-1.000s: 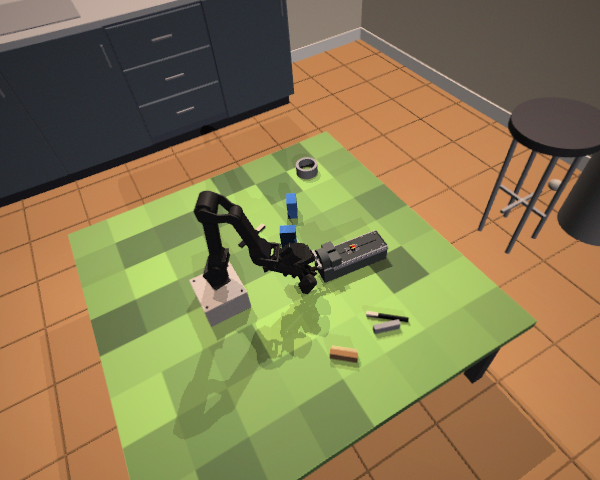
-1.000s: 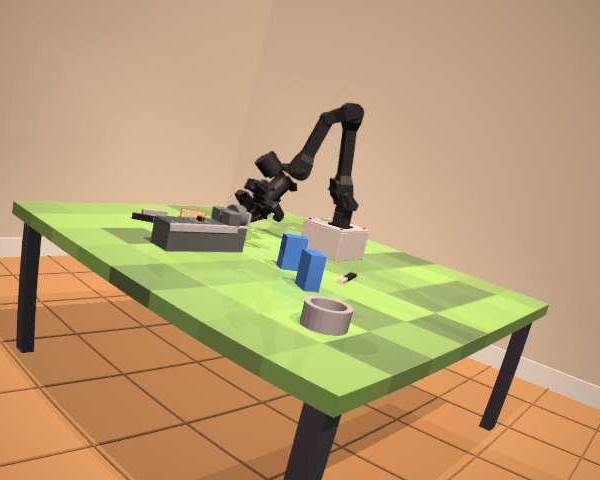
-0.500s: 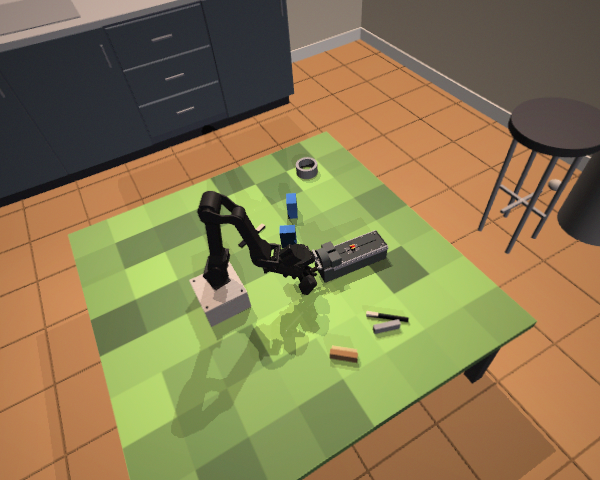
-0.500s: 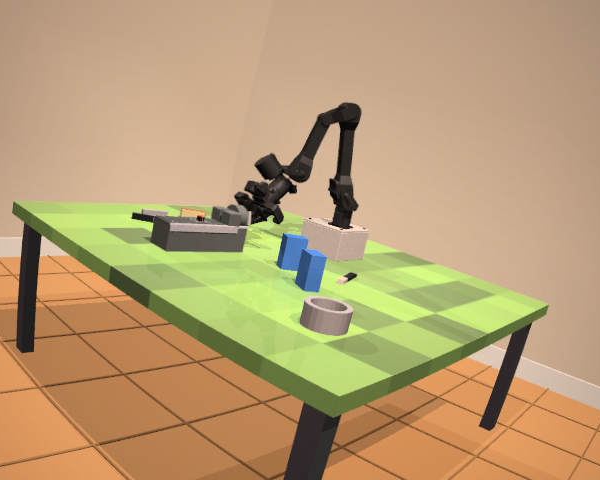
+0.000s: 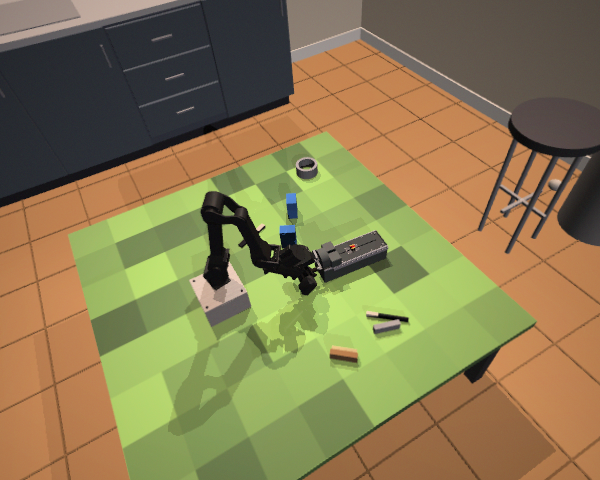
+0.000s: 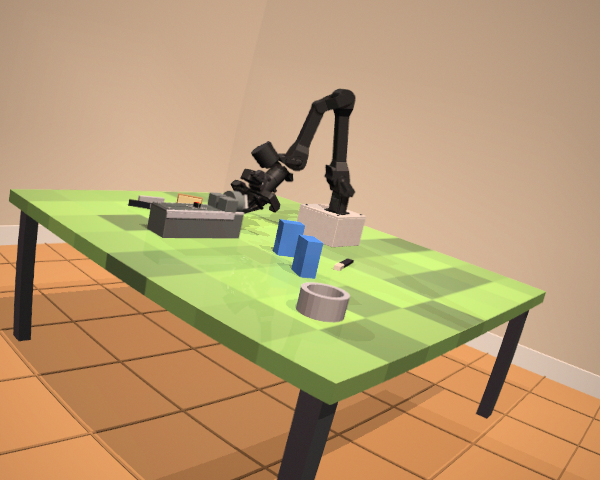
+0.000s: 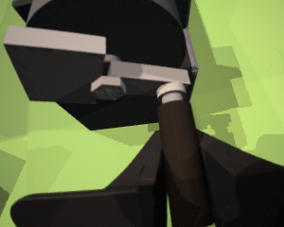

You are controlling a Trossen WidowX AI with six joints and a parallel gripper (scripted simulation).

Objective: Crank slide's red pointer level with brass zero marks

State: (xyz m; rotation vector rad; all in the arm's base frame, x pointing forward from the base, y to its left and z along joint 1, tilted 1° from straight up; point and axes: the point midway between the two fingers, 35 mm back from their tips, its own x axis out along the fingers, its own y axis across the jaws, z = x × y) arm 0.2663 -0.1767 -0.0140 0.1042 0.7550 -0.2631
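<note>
Right now my gripper tip is 2 cm past the crank handle and 2 cm below it. From my gripper tip the other things lie so: grey bar 5 cm ahead, 30 cm to the right, 4 cm below; then wooden block 12 cm behind, 28 cm to the right, 4 cm below; then red pointer 17 cm ahead, 2 cm to the right, 3 cm above.
</note>
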